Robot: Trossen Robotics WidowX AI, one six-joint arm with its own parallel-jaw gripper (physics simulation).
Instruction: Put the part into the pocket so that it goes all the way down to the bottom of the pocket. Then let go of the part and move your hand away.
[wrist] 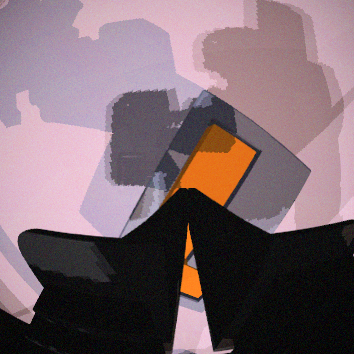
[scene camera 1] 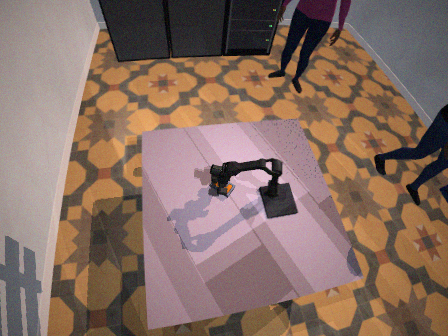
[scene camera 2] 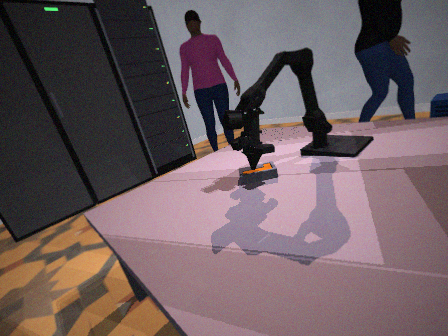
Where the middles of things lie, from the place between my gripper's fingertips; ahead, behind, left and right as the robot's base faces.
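The orange L-shaped part (wrist: 219, 159) sits 20 mm below my hand, 30 mm behind it and 10 mm to the left of it. There is also the grey pocket block (wrist: 266, 190), which is 20 mm below my hand and 30 mm behind it.
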